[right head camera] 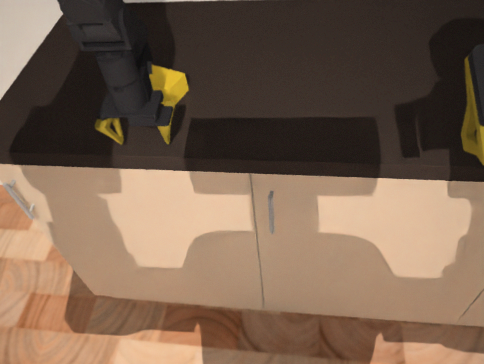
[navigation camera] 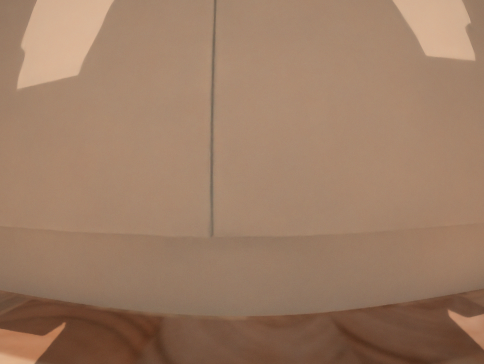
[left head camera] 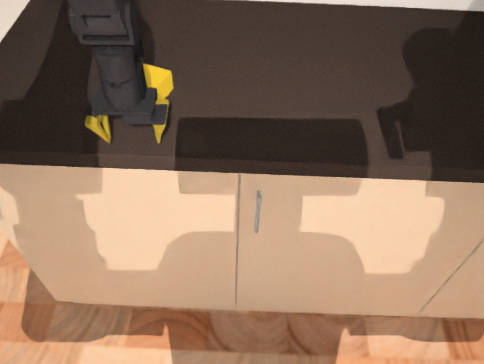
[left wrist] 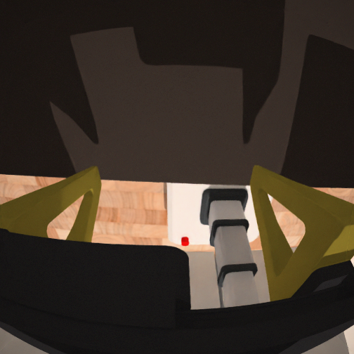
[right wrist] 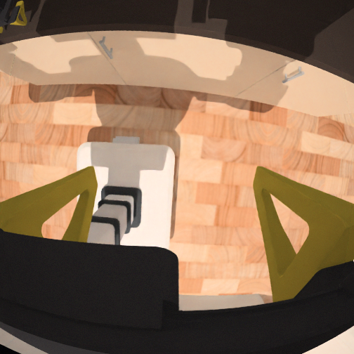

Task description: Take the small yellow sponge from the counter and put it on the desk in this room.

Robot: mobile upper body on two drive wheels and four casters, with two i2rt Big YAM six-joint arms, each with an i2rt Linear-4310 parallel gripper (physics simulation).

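Places are measured from the left arm's base along level axes (x ahead, y left, z up), in metres.
Where they show: left gripper, fingertip midpoint: (right head camera: 145, 142) (left head camera: 134, 140).
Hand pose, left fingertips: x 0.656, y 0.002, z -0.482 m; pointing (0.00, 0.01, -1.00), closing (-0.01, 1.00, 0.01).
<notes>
Things, the pixels of their top centre, and the offset from my left fingertips. "spot": a spot on its surface instead. Level surfaces: height alone.
- yellow sponge, top centre: (left head camera: 142, 73) (right head camera: 157, 76) dx +0.171, dy +0.005, dz +0.027 m
- dark counter, surface height: dz -0.018 m
- metal handle, surface spot: (right head camera: 271, 212) (left head camera: 258, 212) spot: dx -0.040, dy -0.240, dz -0.172 m
The yellow sponge (left head camera: 162, 80) (right head camera: 172, 84) lies on the dark counter (left head camera: 280, 65) (right head camera: 300, 60) (left wrist: 165, 110), partly hidden behind my left wrist. My left gripper (left head camera: 134, 142) (right head camera: 145, 143) (left wrist: 175, 174) is open and empty, above the counter near its front edge; the sponge is behind it, toward the back and the right in the left head camera view. The sponge does not show in the left wrist view. My right gripper (right wrist: 174, 174) is open and empty; part of it shows at the right edge of the right head camera view. The desk does not show.
Below the counter are pale cabinet doors (left head camera: 200, 250) (right head camera: 210, 260) (navigation camera: 320, 125) with a metal handle (left head camera: 258, 211) (right head camera: 271, 212). A pale wall stands behind the counter. My white base (left wrist: 187, 215) (right wrist: 155, 200) stands on the wooden floor (right wrist: 215, 200) in front of the cabinet.
</notes>
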